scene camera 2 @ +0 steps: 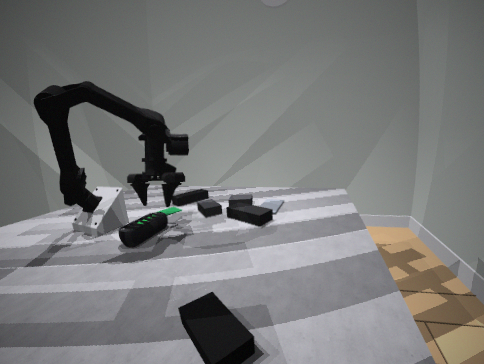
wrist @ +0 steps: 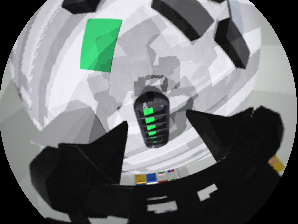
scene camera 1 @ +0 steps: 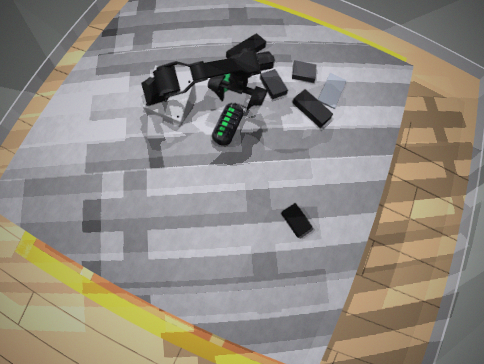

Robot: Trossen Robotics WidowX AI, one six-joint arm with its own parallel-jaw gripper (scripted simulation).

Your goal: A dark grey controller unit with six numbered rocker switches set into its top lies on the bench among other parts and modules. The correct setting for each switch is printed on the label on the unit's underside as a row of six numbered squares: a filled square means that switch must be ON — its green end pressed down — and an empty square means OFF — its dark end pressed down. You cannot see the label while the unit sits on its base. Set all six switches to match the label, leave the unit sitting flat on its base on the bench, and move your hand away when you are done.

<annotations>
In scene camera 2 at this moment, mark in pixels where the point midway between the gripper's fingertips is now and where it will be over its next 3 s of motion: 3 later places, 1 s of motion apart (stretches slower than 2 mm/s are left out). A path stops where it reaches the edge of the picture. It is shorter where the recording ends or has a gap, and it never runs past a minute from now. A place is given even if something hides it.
The gripper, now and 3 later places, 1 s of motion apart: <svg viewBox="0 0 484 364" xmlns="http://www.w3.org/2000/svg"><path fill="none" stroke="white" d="M156 206L157 218L154 215L151 211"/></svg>
</annotations>
